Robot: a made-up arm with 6 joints. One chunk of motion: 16 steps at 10 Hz.
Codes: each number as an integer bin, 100 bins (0 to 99) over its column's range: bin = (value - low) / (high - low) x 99, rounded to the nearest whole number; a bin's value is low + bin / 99 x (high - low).
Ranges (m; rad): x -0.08..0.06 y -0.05..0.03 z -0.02..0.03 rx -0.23..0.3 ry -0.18..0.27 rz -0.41..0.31
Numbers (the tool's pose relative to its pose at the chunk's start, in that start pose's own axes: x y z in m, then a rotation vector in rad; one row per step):
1: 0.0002 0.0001 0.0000 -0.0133 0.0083 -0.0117
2: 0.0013 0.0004 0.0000 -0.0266 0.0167 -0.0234
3: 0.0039 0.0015 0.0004 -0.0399 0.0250 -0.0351
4: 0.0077 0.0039 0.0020 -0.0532 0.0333 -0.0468
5: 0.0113 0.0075 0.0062 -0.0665 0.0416 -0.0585
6: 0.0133 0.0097 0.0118 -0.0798 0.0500 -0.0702
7: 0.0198 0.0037 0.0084 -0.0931 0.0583 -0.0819
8: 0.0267 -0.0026 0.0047 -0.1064 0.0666 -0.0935
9: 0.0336 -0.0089 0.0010 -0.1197 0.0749 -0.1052
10: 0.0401 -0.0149 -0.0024 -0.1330 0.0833 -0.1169
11: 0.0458 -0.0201 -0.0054 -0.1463 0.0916 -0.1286
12: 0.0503 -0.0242 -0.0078 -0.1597 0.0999 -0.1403
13: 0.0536 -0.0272 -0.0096 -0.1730 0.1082 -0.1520
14: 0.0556 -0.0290 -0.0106 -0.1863 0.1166 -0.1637
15: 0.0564 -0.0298 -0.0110 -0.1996 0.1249 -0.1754
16: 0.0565 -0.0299 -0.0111 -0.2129 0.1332 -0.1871
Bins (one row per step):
1: 57 62 40 40 41 55
2: 57 62 40 38 43 53
3: 59 64 40 36 45 52
4: 62 67 44 33 47 50
5: 65 71 52 31 49 48
6: 66 74 63 28 51 47
7: 71 66 56 26 52 45
8: 75 59 49 23 54 44
9: 80 51 42 21 56 42
10: 85 43 35 18 58 40
11: 89 37 29 16 60 39
12: 92 32 24 13 62 37
13: 94 28 21 11 63 35
14: 96 26 19 8 65 34
15: 96 25 18 6 67 32
16: 97 25 18 3 69 31

